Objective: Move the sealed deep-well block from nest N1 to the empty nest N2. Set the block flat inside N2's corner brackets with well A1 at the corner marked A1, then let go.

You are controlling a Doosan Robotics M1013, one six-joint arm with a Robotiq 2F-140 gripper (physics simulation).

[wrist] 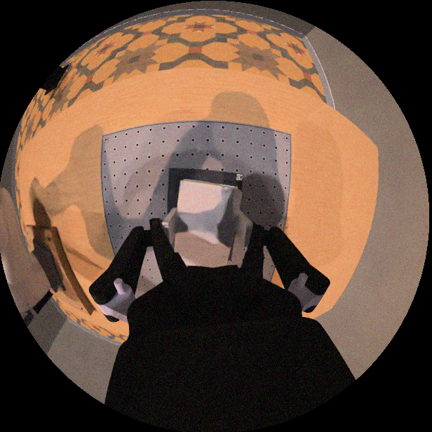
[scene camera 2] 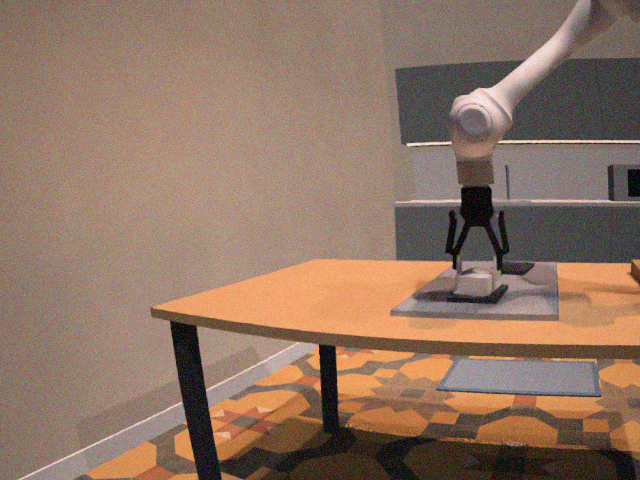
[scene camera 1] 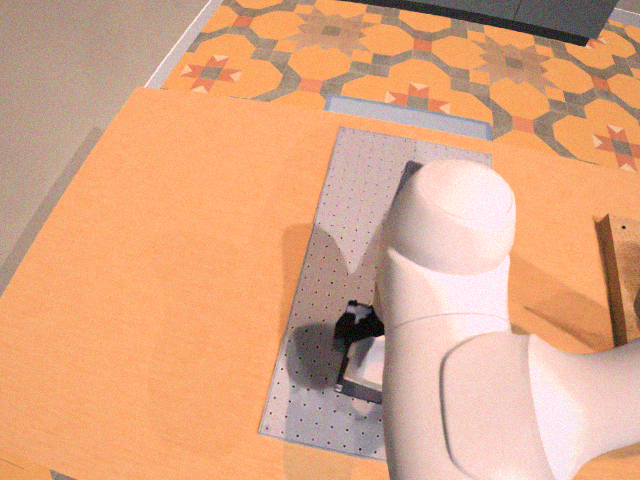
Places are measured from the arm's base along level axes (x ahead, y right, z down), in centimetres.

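Pixels of known places: gripper, fingertip midpoint: (scene camera 2: 477, 284) (scene camera 1: 378, 355).
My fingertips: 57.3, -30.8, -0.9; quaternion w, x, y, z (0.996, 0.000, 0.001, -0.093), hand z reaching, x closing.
Ahead of a thing's pixels: the offset from my fingertips to its top centre, as dx, dy, dz. Level surfaces: height alone.
My gripper (scene camera 2: 477, 276) (wrist: 205, 216) points down and is shut on the white deep-well block {+0.1, +1.0, -2.9} (scene camera 1: 373, 364) (scene camera 2: 474, 285) (wrist: 200, 197), with a finger on each side. The block is at a dark nest {-0.3, +0.9, +1.2} (scene camera 1: 357, 391) (scene camera 2: 501, 293) (wrist: 174, 187) near the front end of the perforated plate in scene camera 2. It looks about level; I cannot tell whether it rests on the nest base. A small light label (wrist: 239, 177) marks one nest corner, too blurred to read. Another dark nest {+1.8, +37.0, +1.2} (scene camera 1: 407, 174) (scene camera 2: 518, 267) is at the plate's far end, mostly hidden by the arm in scene camera 1. Nest numbers are not readable.
The perforated plate {dz +2.7} (scene camera 1: 356, 149) (scene camera 2: 540, 304) (wrist: 117, 150) lies on the wooden table {dz +4.0} (scene camera 1: 180, 258) (scene camera 2: 310, 304) (wrist: 330, 165). A wooden tray or box (scene camera 1: 612, 279) (wrist: 65, 267) stands to the plate's right in scene camera 1. The white arm (scene camera 1: 449, 310) covers much of the plate there.
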